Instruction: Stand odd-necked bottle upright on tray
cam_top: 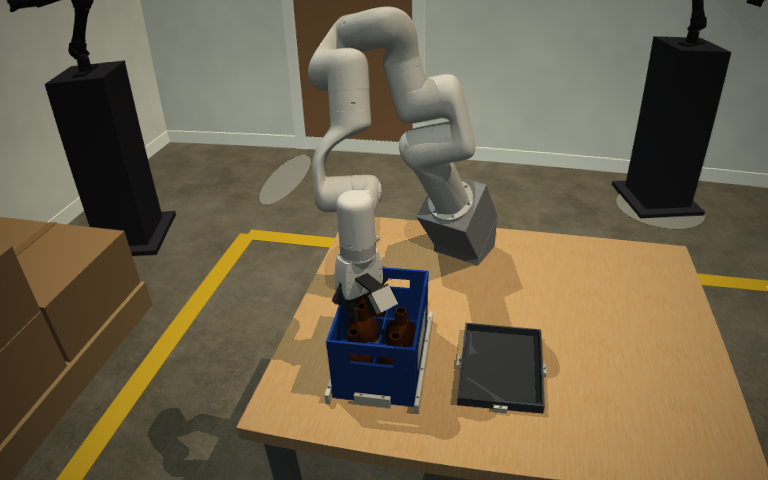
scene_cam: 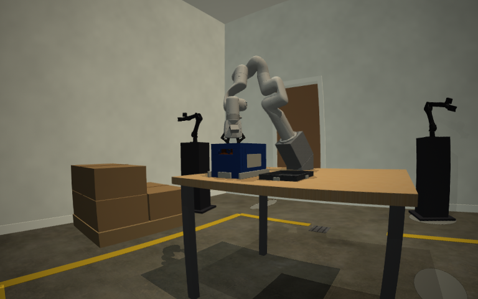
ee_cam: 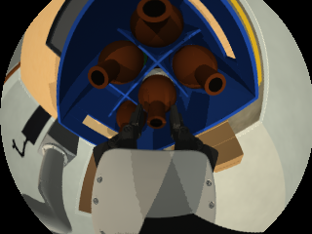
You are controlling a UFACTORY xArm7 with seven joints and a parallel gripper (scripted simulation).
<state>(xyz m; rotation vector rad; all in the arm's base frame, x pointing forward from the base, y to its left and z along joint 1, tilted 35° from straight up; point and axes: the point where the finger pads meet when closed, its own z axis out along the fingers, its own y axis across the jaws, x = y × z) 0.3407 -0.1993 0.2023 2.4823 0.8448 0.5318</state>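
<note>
My hand is 7 cm above the glass bottle. Also, from my hand: brown bottle: 8 cm behind, 7 cm below, 2 cm to the left; dark tray: 32 cm to the left, 15 cm below, 7 cm ahead; blue crate: 7 cm below, 4 cm to the left, 1 cm ahead.
</note>
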